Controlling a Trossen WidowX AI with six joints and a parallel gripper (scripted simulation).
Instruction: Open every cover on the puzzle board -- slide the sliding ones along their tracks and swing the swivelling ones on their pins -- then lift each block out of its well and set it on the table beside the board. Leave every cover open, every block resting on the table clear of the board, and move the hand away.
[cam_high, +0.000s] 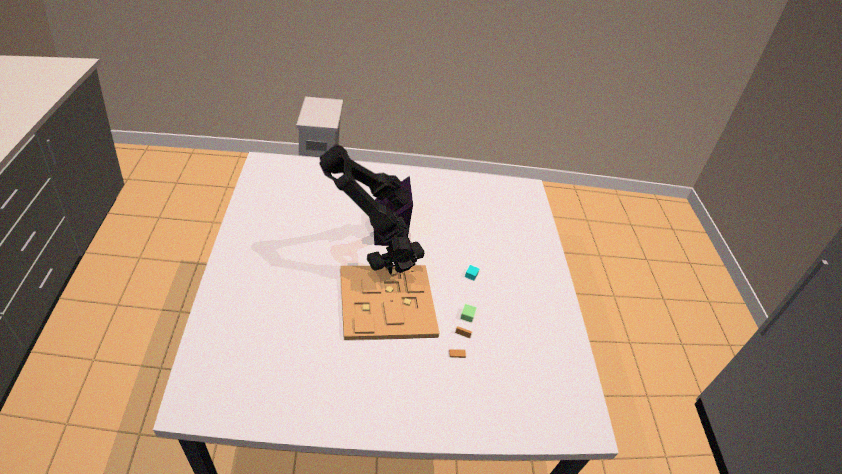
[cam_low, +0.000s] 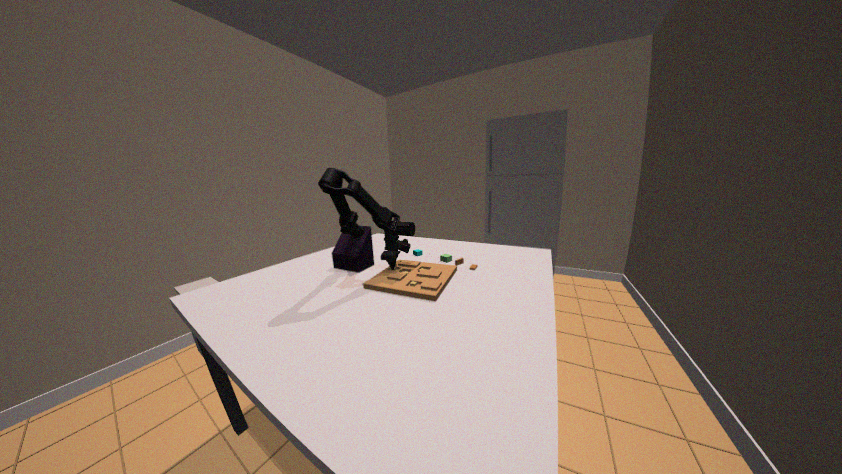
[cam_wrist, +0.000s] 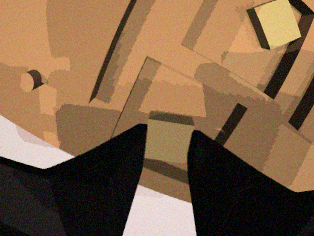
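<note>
The cyan block lies 20 mm behind my gripper tip, 280 mm to the left of it and 10 mm below it. Also, from my gripper tip: dark brown block (240 mm ahead, 210 mm to the left, 10 mm below); green block (160 mm ahead, 240 mm to the left, 10 mm below).
</note>
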